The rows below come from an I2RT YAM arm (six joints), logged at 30 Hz.
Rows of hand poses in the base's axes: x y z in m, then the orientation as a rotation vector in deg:
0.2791 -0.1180 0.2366 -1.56 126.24 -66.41
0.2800 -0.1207 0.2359 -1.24 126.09 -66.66
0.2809 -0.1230 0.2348 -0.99 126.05 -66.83
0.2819 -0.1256 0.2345 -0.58 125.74 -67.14
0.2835 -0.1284 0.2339 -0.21 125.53 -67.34
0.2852 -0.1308 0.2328 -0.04 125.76 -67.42
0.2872 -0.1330 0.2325 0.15 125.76 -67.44
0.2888 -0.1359 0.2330 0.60 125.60 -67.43
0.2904 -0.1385 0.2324 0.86 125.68 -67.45
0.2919 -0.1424 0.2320 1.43 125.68 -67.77
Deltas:
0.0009 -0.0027 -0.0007 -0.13 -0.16 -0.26
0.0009 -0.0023 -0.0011 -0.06 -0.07 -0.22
0.0010 -0.0026 -0.0003 -0.20 -0.30 -0.29
0.0016 -0.0028 -0.0006 -0.11 -0.24 -0.25
0.0017 -0.0024 -0.0011 0.07 0.16 -0.21
0.0020 -0.0022 -0.0003 0.03 -0.06 -0.13
0.0016 -0.0029 0.0005 0.06 -0.29 -0.23
0.0016 -0.0026 -0.0006 0.08 -0.01 -0.20
0.0015 -0.0039 -0.0004 -0.06 -0.09 -0.50

